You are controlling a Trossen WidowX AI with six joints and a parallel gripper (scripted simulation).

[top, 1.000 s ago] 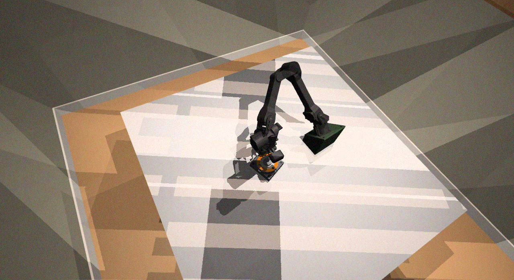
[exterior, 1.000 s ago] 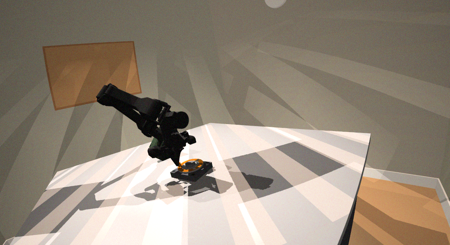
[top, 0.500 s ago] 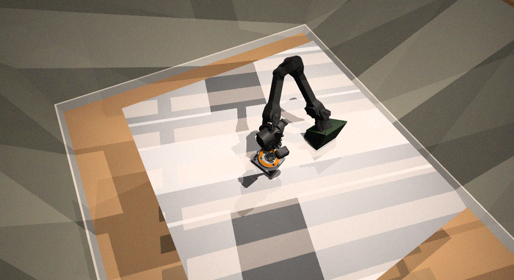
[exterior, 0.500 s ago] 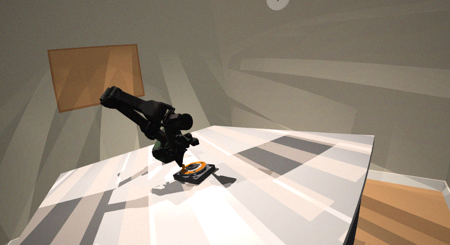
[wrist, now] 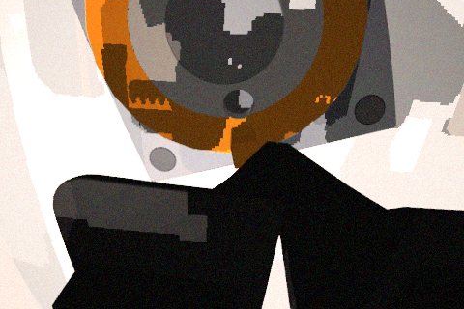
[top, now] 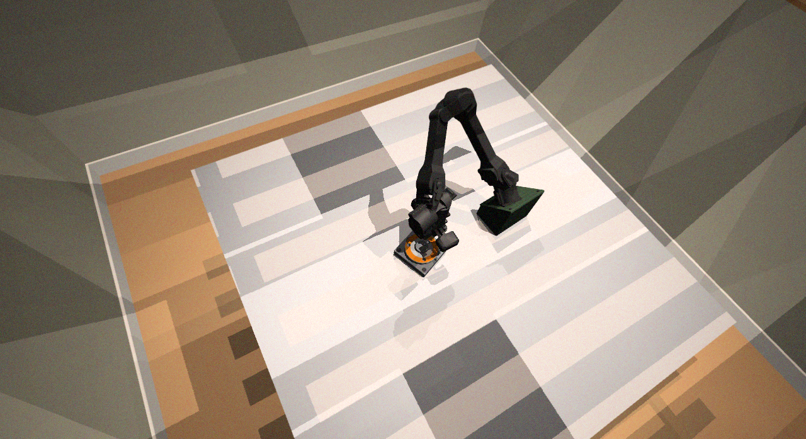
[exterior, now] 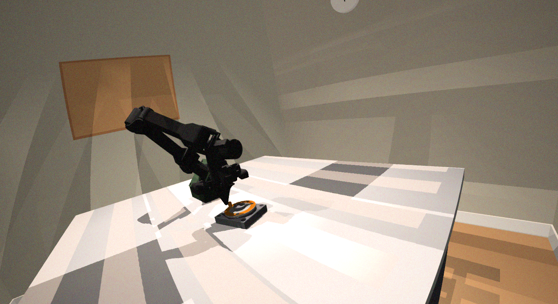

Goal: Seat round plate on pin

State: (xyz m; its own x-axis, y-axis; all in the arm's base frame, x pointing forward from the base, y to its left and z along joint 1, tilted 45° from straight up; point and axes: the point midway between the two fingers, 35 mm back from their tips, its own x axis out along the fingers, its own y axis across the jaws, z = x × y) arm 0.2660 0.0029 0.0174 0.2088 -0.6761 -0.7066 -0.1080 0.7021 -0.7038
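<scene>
Now: the base 40 mm ahead of my gripper tip, 30 mm to the left of it and 20 mm below it.
</scene>
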